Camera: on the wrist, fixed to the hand. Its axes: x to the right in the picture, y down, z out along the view.
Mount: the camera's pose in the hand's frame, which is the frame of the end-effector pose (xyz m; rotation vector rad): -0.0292 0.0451 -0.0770 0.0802 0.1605 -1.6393
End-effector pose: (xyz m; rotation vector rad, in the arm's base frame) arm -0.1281 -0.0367 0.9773 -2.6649 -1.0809 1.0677
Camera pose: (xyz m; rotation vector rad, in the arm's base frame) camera -0.0681 -0.0752 1.0384 -0.9285 -2.2375 0.4166
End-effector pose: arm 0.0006 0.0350 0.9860 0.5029 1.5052 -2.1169
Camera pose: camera 0.0518 0.1008 0.9428 0.5283 -1.2357 1.7646
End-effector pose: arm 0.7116 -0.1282 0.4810 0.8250 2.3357 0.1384
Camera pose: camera 0.7056 -0.1012 0.5707 -1.2087 2.4229 -0.5928
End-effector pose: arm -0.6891 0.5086 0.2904 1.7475 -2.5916 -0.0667
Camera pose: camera -0.7171 0.5505 0.3696 3.0427 -0.4782 0.1528
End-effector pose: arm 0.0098 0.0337 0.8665 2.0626 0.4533 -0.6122
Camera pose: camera 0.0293 0.0733 0.9494 1.3941 2.2623 -1.3327
